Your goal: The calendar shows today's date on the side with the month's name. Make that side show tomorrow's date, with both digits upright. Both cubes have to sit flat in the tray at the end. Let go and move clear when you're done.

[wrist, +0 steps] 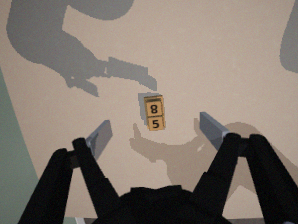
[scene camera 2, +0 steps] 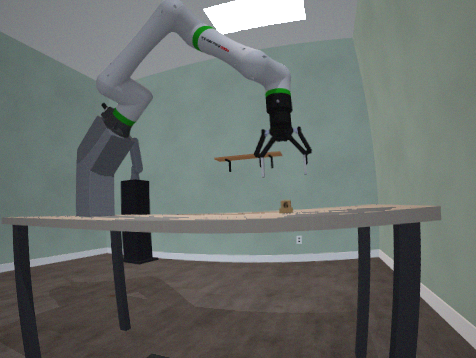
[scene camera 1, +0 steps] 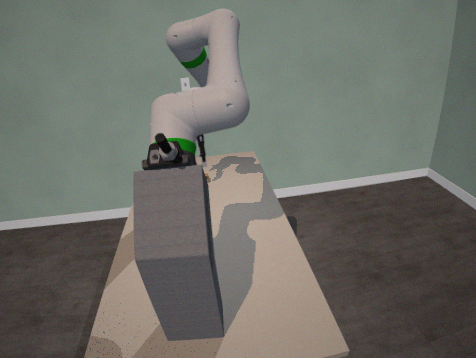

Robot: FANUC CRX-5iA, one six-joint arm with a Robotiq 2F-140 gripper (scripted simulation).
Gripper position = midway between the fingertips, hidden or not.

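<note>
The gripper (scene camera 2: 284, 175) is visible, and the wrist view takes in the same gripper (wrist: 154, 124).
</note>
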